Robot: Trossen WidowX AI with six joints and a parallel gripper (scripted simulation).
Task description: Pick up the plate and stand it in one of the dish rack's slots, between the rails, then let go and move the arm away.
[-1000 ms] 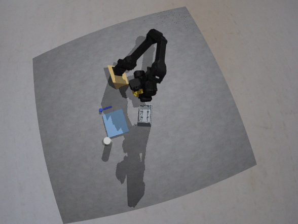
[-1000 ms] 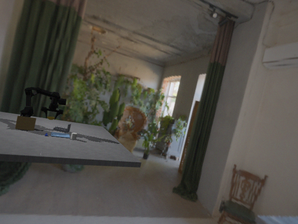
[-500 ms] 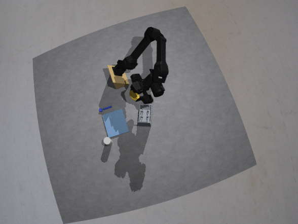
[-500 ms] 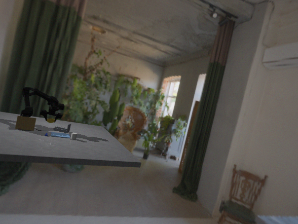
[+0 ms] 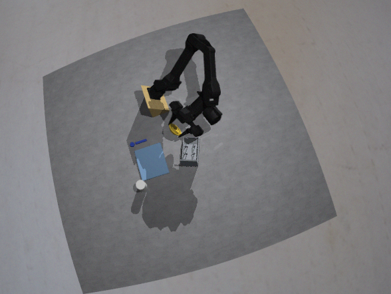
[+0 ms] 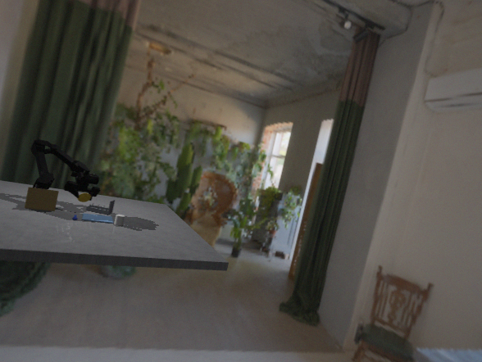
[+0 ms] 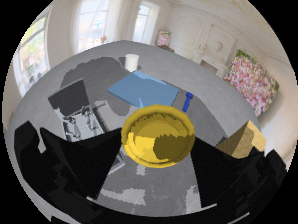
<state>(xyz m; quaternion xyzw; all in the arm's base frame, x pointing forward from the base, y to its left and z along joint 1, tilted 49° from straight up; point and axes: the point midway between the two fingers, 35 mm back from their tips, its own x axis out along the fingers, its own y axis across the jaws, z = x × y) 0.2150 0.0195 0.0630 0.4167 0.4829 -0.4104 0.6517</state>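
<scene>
My gripper tip is 90 mm short of the grey dish rack, 40 mm to the right of it and 50 mm above it. The rest, counted from my gripper tip: blue flat board (70 mm ahead, 140 mm to the right, 70 mm below); then yellow plate (10 mm to the left); then blue spoon (40 mm behind, 180 mm to the right, 70 mm below).
</scene>
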